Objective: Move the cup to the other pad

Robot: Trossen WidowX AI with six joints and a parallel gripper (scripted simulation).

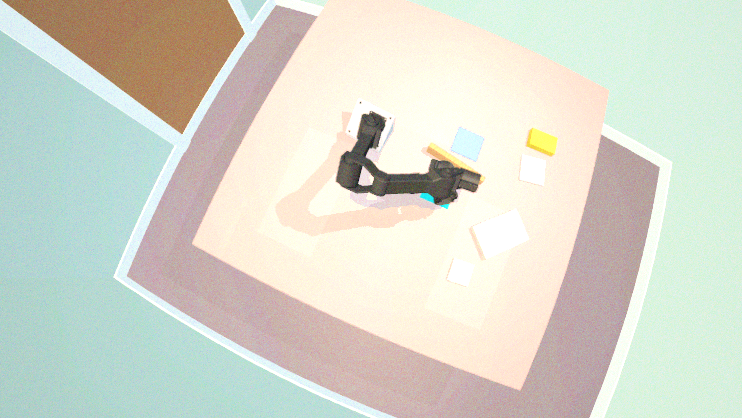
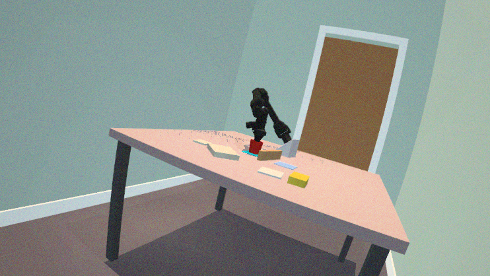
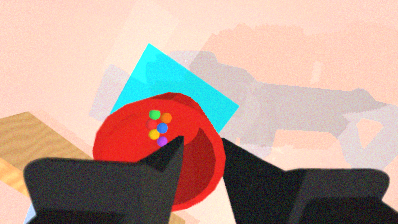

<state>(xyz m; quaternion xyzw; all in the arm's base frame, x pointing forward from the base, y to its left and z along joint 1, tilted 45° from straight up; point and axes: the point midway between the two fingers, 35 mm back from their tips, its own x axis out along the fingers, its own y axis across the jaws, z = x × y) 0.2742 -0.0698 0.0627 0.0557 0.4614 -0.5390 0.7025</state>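
My gripper tip is 2 cm short of the cup, 1 cm to the right of it and 1 cm above it. From my gripper tip the other things lie so: pale blue pad 23 cm to the left, 5 cm below, 4 cm ahead; cyan pad 5 cm below, 3 cm ahead, 2 cm to the left; wooden block 12 cm to the left, 3 cm below, 3 cm ahead.
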